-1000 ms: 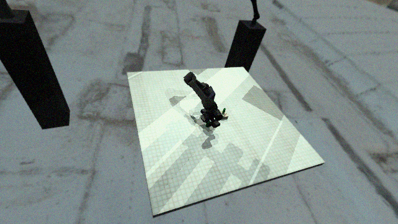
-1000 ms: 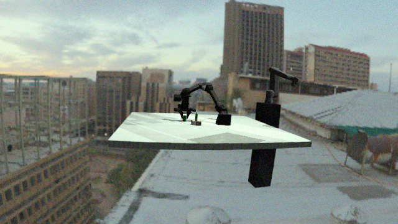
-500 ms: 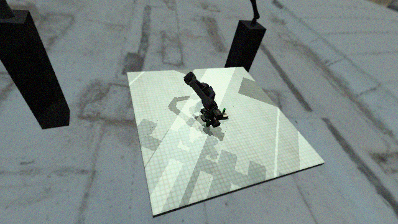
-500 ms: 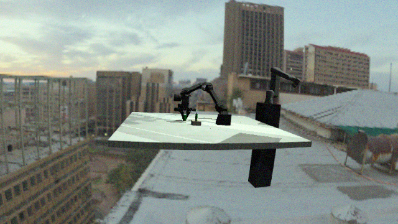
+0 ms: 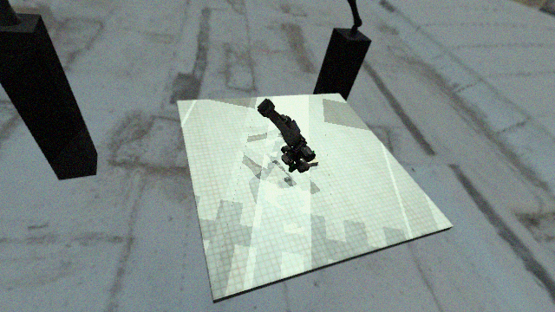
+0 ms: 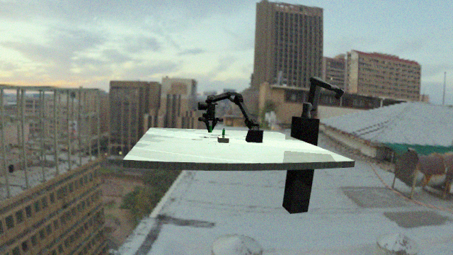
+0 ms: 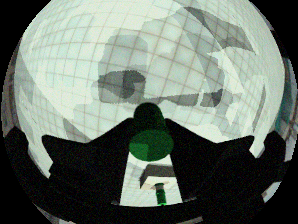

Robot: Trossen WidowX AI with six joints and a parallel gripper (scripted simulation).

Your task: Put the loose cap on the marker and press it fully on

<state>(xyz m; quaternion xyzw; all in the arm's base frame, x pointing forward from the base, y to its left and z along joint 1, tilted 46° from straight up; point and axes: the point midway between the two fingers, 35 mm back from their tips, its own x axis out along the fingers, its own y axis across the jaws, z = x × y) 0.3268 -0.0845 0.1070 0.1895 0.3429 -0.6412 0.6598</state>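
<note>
My gripper tip is now 7 cm past the pale holder block, 17 cm to the right of it and 4 cm above it. From my gripper tip the other things lie so: green cap 1 cm above.
</note>
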